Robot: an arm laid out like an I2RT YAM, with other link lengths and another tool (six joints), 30 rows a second.
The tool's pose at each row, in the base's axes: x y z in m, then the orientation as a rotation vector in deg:
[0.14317, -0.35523, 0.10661, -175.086, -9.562, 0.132]
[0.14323, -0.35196, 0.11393, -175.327, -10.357, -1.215]
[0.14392, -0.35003, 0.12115, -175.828, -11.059, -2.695]
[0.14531, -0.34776, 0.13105, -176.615, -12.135, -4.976]
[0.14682, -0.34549, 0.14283, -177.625, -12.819, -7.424]
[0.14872, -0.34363, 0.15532, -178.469, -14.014, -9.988]
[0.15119, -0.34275, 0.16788, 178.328, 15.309, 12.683]
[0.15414, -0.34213, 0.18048, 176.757, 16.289, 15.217]
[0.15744, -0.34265, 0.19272, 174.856, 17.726, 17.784]
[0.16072, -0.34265, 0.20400, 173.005, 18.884, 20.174]
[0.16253, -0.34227, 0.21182, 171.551, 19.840, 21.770]
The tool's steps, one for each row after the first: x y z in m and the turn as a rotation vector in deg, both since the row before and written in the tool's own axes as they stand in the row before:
[0.00044, -0.00383, -0.00703, -0.336, 0.840, -0.544]
[0.00104, -0.00237, -0.00704, -0.610, 0.908, -0.476]
[0.00200, -0.00271, -0.00968, -0.983, 1.385, -0.725]
[0.00250, -0.00259, -0.01154, -1.231, 1.463, -0.465]
[0.00320, -0.00187, -0.01222, -1.136, 1.524, -0.791]
[0.00397, -0.00053, -0.01219, -1.352, 1.614, -0.912]
[0.00474, 0.00016, -0.01206, -1.363, 1.586, -0.794]
[0.00514, 0.00168, -0.01148, -1.572, 1.635, -1.138]
[0.00533, 0.00151, -0.01036, -1.525, 1.546, -0.968]
[0.00351, 0.00084, -0.00718, -1.172, 1.052, -0.806]

